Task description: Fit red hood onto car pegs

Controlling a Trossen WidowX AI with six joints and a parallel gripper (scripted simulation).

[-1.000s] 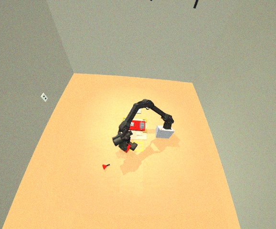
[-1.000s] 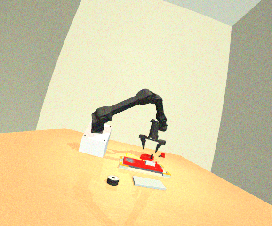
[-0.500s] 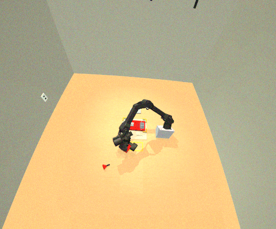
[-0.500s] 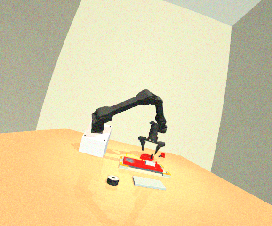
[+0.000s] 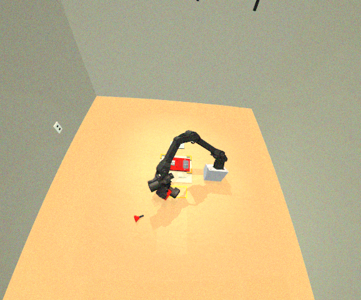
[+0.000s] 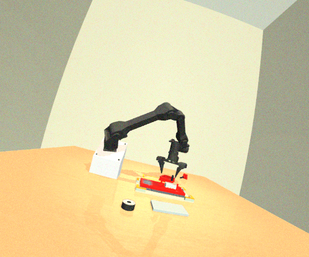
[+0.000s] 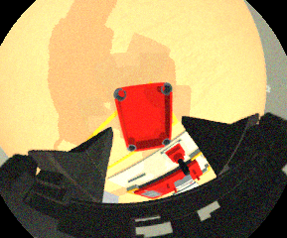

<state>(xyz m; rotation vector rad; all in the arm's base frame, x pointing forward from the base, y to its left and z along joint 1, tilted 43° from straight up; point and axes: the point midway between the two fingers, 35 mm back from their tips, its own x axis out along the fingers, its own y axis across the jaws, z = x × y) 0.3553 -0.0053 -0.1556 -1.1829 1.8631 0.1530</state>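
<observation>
Now: the red hood 20 mm below my gripper tip. From my gripper tip the other things lie so: black wheel: 260 mm behind, 430 mm to the right, 20 mm below; grey engine block: 60 mm behind, 210 mm to the right, 10 mm below.
</observation>
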